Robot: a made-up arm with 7 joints. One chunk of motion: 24 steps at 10 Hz.
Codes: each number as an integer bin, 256 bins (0 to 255) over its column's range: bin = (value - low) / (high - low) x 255, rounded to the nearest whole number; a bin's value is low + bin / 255 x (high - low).
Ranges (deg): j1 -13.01..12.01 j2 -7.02..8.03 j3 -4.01..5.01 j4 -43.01..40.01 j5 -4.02..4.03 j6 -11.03..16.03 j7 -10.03..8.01
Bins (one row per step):
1: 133 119 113 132 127 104 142
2: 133 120 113 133 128 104 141
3: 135 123 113 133 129 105 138
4: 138 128 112 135 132 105 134
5: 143 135 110 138 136 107 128
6: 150 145 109 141 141 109 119
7: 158 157 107 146 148 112 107
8: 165 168 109 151 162 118 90
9: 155 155 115 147 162 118 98
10: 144 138 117 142 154 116 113
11: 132 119 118 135 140 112 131
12: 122 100 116 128 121 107 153
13: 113 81 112 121 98 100 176
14: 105 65 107 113 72 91 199
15: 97 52 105 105 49 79 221
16: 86 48 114 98 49 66 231
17: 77 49 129 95 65 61 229
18: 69 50 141 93 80 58 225
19: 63 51 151 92 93 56 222
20: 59 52 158 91 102 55 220
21: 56 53 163 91 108 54 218
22: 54 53 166 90 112 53 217
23: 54 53 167 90 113 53 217
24: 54 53 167 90 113 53 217
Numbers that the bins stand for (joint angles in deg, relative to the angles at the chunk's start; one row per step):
1: 0.04 0.00 -0.01 -0.03 -0.01 0.01 0.02
2: 0.04 0.06 -0.01 0.29 0.02 0.01 -0.05
3: 0.24 0.24 -0.01 0.29 0.05 0.11 -0.27
4: 0.53 0.53 -0.05 0.94 0.15 0.11 -0.55
5: 1.02 0.95 -0.12 1.92 0.27 0.32 -0.97
6: 1.71 1.54 -0.15 2.90 0.43 0.54 -1.61
7: 2.49 2.25 -0.23 4.52 0.65 0.86 -2.46
8: 3.18 2.90 -0.15 6.15 1.09 1.49 -3.66
9: 2.20 2.13 0.06 4.85 1.09 1.49 -3.10
10: 1.12 1.12 0.13 3.22 0.84 1.28 -2.04
11: -0.06 0.00 0.16 0.94 0.40 0.86 -0.76
12: -1.04 -1.12 0.09 -1.34 -0.20 0.32 0.79
13: -1.92 -2.24 -0.05 -3.62 -0.93 -0.42 2.42
14: -2.71 -3.18 -0.23 -6.22 -1.75 -1.37 4.05
15: -3.49 -3.95 -0.30 -8.83 -2.47 -2.65 5.60
16: -4.57 -4.19 0.02 -11.10 -2.47 -4.03 6.31
17: -5.45 -4.13 0.55 -12.08 -1.97 -4.56 6.17
18: -6.24 -4.07 0.98 -12.73 -1.49 -4.88 5.89
19: -6.83 -4.01 1.33 -13.06 -1.08 -5.09 5.68
20: -7.22 -3.95 1.58 -13.38 -0.80 -5.19 5.53
21: -7.52 -3.89 1.76 -13.38 -0.61 -5.30 5.39
22: -7.71 -3.89 1.86 -13.71 -0.48 -5.41 5.32
23: -7.71 -3.89 1.90 -13.71 -0.45 -5.41 5.32
24: -7.71 -3.89 1.90 -13.71 -0.45 -5.41 5.32

